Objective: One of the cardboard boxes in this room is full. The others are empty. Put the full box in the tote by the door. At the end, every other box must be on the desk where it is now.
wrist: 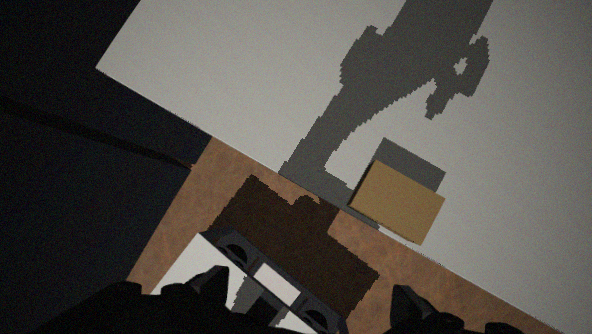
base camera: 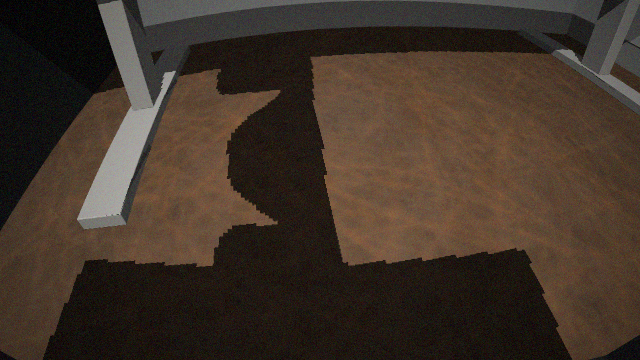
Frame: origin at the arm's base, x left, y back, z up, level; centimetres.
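Where they show: gripper, between the fingertips: (wrist: 308, 294).
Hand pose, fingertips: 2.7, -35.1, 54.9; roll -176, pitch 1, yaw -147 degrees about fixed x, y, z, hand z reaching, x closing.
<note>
Each offset is from my fingertips to the centre of the thing, as dx, dy, dz. "pt": to the spot under its first point. Level surfaces: height alone.
A closed tan cardboard box @[-4.3, -9.9, -20.1] (wrist: 397, 202) sits on the white desk @[dz -22.5] (wrist: 200, 65), close to the desk's front edge, right of centre in the wrist view. Its contents cannot be seen. My gripper (wrist: 308, 294) is open, with nothing between its fingers. Its two dark fingertips show at the bottom of the wrist view, apart from the box, which lies above and between them in the picture. In the base view, the gripper and the box do not show. The tote and the door do not show in either view.
My mobile base (wrist: 277, 284) shows low in the wrist view, beside the desk edge. The base view shows the brown floor @[dz -94.6] (base camera: 440, 150), the desk's left foot @[pt +31.4, -13.5, -92.0] (base camera: 112, 175) and its right leg @[pt -86.2, -53.6, -84.7] (base camera: 605, 50), with a pale wall behind. Shadows of the arm cross desk and floor.
</note>
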